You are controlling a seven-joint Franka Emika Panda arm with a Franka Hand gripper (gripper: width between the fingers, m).
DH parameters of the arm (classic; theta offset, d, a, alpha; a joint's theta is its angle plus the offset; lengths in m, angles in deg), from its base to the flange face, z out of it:
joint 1: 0 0.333 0 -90
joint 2: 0 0 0 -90
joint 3: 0 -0.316 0.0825 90
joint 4: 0 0 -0.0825 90
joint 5: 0 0.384 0 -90
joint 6: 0 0 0.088 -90
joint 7: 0 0.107 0 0
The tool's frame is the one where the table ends.
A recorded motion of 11 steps. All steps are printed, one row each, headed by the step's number.
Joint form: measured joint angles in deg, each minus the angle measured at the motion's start. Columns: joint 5, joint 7, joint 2, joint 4, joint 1, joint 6, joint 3.
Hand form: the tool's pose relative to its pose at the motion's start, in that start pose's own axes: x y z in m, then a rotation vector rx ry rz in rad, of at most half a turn. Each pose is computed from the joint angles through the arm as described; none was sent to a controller.
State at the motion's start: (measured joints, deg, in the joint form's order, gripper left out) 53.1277 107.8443 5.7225 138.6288 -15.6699 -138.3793 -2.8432
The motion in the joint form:
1: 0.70 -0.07 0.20 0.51 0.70 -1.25 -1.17
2: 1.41 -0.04 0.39 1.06 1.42 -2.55 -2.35
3: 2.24 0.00 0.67 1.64 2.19 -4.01 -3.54
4: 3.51 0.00 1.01 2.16 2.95 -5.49 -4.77
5: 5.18 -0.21 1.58 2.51 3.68 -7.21 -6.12
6: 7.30 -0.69 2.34 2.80 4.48 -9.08 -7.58
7: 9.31 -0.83 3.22 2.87 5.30 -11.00 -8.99
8: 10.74 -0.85 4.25 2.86 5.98 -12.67 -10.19
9: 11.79 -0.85 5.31 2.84 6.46 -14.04 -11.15
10: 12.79 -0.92 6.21 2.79 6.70 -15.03 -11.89
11: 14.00 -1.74 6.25 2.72 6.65 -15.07 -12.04
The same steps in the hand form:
1: -0.0017 0.0097 0.0102 0.0000 0.0072 -0.0125
2: -0.0028 0.0197 0.0203 0.0006 0.0147 -0.0233
3: -0.0031 0.0297 0.0310 0.0025 0.0222 -0.0321
4: -0.0031 0.0398 0.0417 0.0032 0.0257 -0.0359
5: -0.0033 0.0495 0.0530 0.0054 0.0256 -0.0380
6: -0.0028 0.0598 0.0655 0.0068 0.0241 -0.0391
7: -0.0030 0.0697 0.0776 0.0102 0.0225 -0.0356
8: -0.0019 0.0775 0.0892 0.0133 0.0267 -0.0325
9: 0.0003 0.0828 0.0994 0.0157 0.0336 -0.0279
10: 0.0027 0.0859 0.1072 0.0165 0.0377 -0.0202
11: 0.0027 0.0864 0.1076 0.0133 0.0283 -0.0171

